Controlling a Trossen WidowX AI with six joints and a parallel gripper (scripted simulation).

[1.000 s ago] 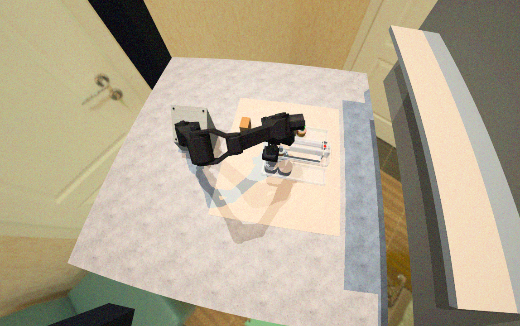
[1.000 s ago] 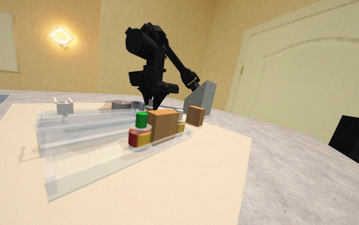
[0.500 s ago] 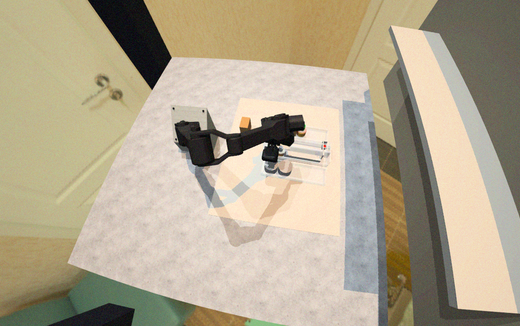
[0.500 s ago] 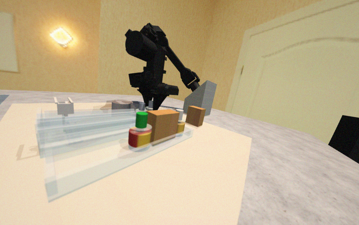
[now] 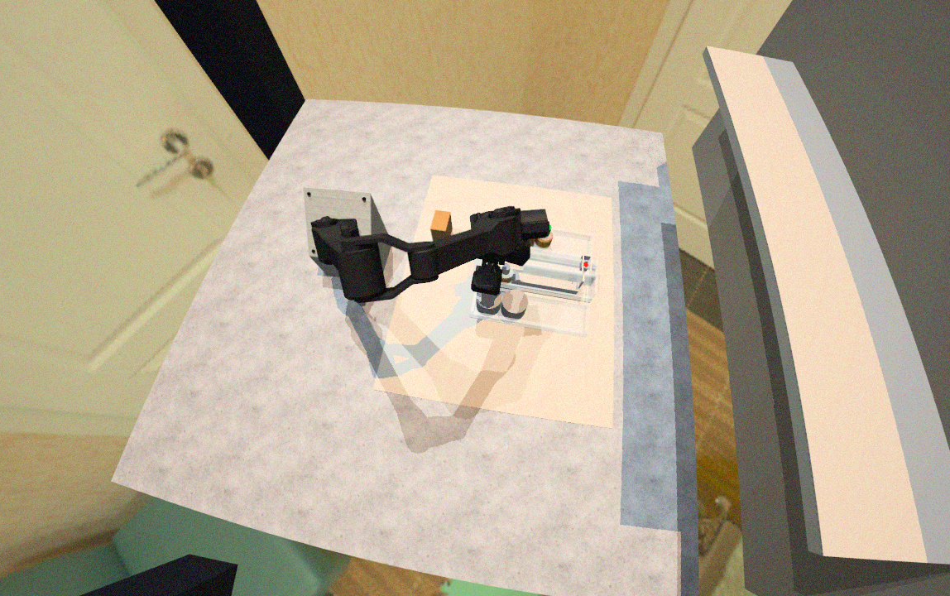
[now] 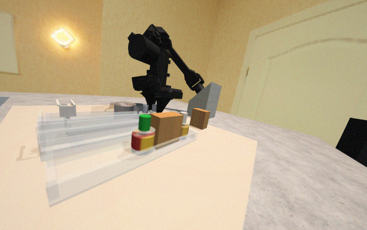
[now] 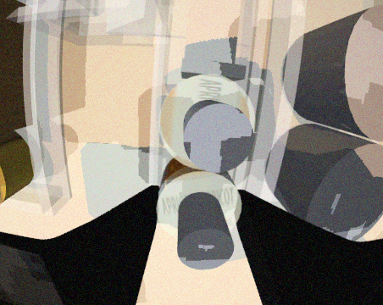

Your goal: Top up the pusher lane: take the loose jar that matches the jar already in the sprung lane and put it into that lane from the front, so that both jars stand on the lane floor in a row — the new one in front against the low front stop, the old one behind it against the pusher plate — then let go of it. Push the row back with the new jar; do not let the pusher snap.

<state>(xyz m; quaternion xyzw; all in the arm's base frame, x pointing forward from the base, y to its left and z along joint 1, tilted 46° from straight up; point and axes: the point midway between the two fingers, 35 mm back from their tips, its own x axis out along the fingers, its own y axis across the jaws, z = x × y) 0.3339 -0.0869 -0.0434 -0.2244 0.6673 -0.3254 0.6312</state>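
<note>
Now: the brown box 80 mm ahead of my gripper tip, 120 mm to the left of it and 10 mm above it. The rest, counted from my gripper tip: clear sprung lane (140 mm ahead, 10 mm to the left, 10 mm below); grey pusher plate (150 mm ahead, 10 mm to the left, 20 mm above).
</note>
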